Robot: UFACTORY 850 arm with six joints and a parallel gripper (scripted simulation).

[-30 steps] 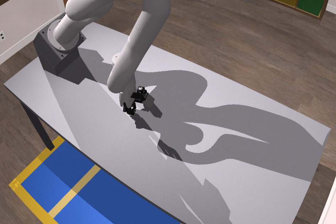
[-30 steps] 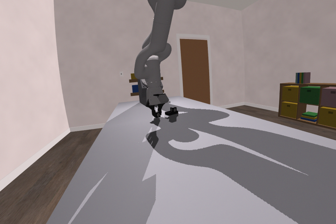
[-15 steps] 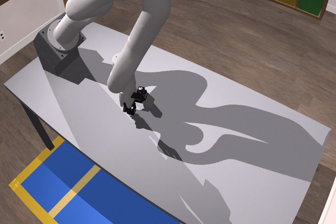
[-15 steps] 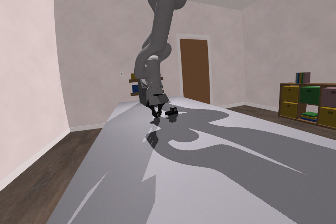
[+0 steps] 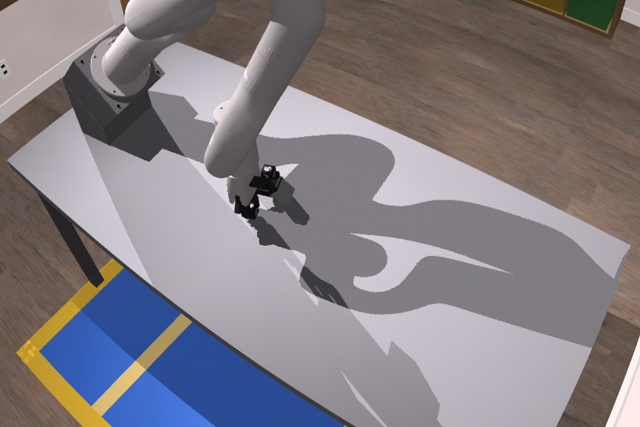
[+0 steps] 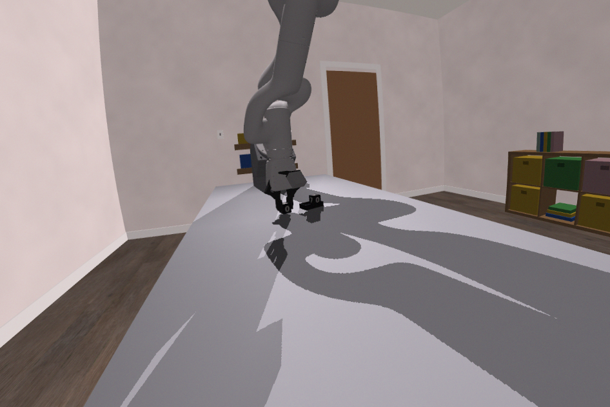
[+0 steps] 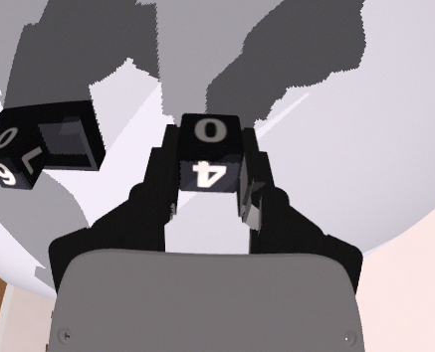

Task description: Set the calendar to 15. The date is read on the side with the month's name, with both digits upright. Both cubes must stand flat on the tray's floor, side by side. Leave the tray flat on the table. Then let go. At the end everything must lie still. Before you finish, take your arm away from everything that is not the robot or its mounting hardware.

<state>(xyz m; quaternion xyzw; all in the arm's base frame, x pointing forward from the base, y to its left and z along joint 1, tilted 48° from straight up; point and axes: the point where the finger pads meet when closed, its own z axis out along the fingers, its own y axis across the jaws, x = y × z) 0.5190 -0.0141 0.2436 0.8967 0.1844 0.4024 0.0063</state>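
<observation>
Right now my hand is 10 mm above the black number cube. Also, from my hand: black tray: 100 mm to the left, 50 mm behind, 30 mm below.
</observation>
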